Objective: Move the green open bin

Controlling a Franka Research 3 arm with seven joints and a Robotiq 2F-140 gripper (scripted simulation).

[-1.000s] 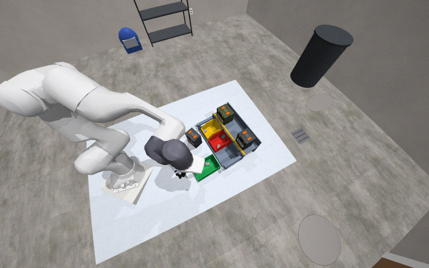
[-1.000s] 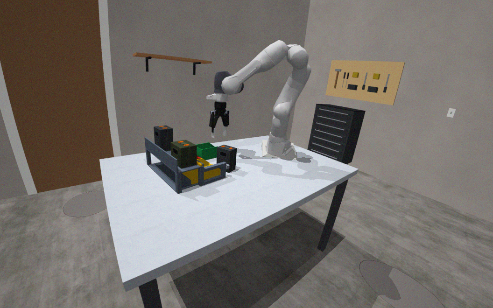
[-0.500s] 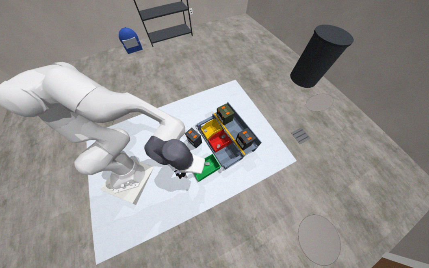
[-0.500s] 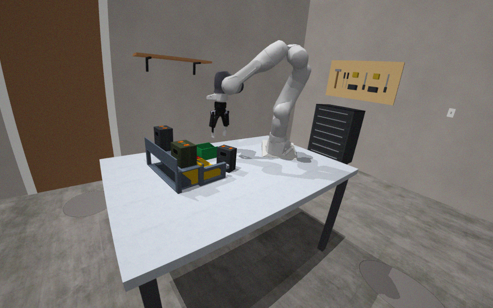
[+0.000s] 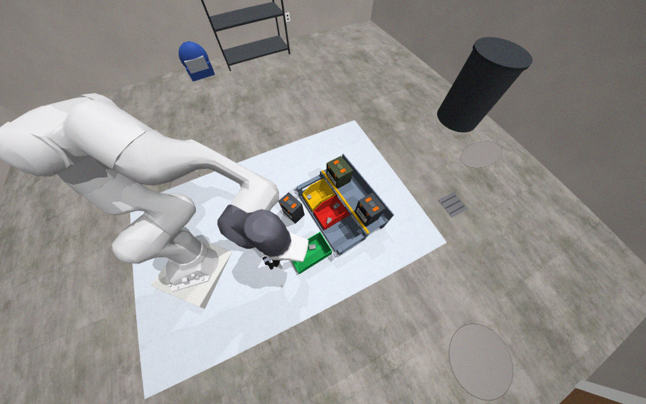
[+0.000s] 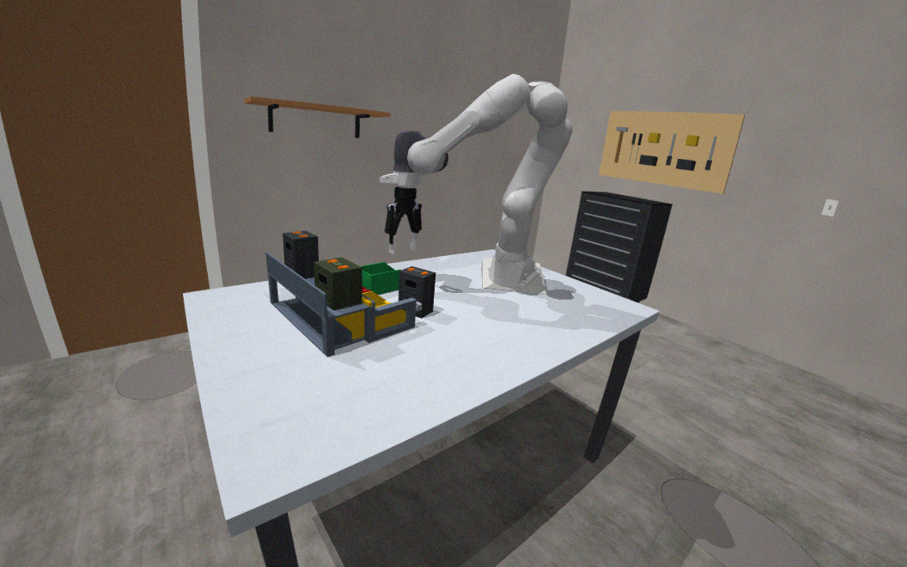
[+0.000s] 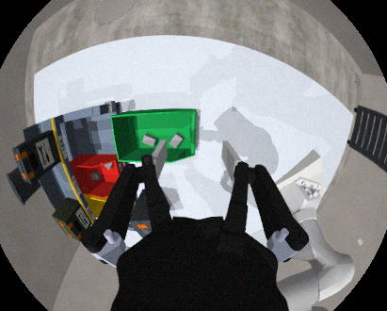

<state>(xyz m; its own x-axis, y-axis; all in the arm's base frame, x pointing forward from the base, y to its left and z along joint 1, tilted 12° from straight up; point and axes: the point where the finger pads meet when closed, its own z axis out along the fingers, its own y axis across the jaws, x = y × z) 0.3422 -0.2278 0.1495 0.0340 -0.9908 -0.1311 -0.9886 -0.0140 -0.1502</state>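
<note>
The green open bin is 80 mm ahead of my hand and 110 mm below it. From my hand the other things lie so: red bin 280 mm ahead, 120 mm to the left, 100 mm below; then black box 380 mm ahead, 10 mm to the left, 10 mm above; then yellow bin 280 mm ahead, 230 mm to the left, 100 mm below.
</note>
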